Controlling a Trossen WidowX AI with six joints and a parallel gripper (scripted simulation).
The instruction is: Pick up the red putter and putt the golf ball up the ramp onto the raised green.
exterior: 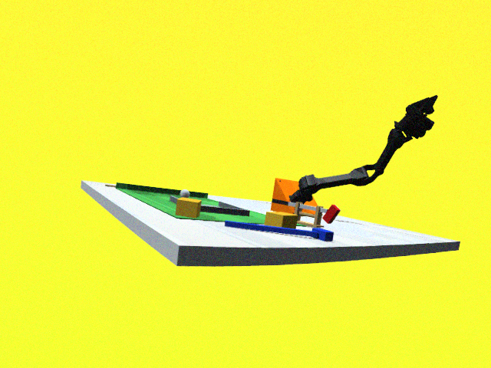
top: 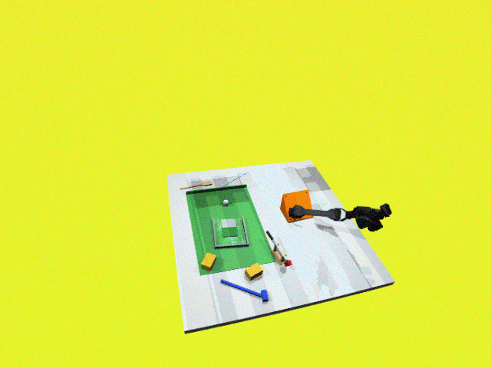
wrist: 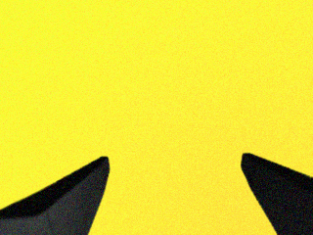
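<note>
Right now the red putter is 37 cm ahead of my gripper tip, 26 cm to the right of it and 50 cm below it. The rest, counted from my gripper tip: green mat 67 cm ahead, 56 cm to the right, 56 cm below; blue putter 63 cm ahead, 4 cm to the right, 55 cm below; wooden stand 37 cm ahead, 24 cm to the right, 52 cm below.
</note>
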